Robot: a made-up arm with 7 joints.
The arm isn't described. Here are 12 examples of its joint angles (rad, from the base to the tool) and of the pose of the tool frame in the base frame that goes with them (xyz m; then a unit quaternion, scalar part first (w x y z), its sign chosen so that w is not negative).
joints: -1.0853 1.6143 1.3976 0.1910 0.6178 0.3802 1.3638
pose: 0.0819 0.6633 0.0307 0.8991 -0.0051 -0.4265 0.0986
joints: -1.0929 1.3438 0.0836 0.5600 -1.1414 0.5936 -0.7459
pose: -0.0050 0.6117 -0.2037 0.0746 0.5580 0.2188 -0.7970
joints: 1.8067 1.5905 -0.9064 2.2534 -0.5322 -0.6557 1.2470
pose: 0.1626 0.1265 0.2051 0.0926 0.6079 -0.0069 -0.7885
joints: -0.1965 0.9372 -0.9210 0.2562 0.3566 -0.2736 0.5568
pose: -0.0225 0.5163 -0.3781 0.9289 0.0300 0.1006 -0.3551
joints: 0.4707 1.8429 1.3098 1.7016 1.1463 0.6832 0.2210
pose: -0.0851 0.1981 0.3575 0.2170 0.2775 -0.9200 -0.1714
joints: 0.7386 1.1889 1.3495 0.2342 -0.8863 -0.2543 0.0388
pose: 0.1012 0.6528 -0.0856 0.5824 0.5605 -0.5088 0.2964
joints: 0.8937 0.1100 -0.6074 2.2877 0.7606 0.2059 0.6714
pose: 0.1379 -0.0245 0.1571 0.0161 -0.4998 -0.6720 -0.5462
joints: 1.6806 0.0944 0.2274 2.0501 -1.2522 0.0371 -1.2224
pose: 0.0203 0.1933 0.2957 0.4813 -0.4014 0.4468 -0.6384
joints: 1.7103 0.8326 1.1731 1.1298 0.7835 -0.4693 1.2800
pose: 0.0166 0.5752 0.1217 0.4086 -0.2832 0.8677 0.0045
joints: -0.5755 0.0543 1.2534 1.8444 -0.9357 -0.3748 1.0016
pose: 0.0270 0.4354 -0.1447 0.8639 0.3059 -0.1478 -0.3718
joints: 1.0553 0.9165 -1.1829 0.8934 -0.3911 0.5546 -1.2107
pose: 0.4428 0.3106 -0.1366 0.1389 0.8643 -0.4323 -0.2164
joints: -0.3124 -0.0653 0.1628 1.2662 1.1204 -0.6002 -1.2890
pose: 0.2043 0.1519 -0.4009 0.4714 0.2999 -0.1287 0.8193
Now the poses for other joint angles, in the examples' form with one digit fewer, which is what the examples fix.
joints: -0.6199 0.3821 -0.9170 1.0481 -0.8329 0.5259 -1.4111
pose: -0.112 0.048 -0.463 0.470 0.465 -0.493 -0.566
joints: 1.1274 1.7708 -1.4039 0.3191 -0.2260 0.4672 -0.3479
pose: 0.004 0.666 0.018 0.488 0.823 0.272 -0.103
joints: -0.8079 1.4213 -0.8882 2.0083 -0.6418 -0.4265 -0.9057
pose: -0.044 0.156 -0.309 0.533 -0.116 -0.624 -0.559
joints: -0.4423 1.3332 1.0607 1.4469 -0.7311 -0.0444 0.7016
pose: 0.243 0.439 0.132 0.590 0.636 -0.196 -0.458
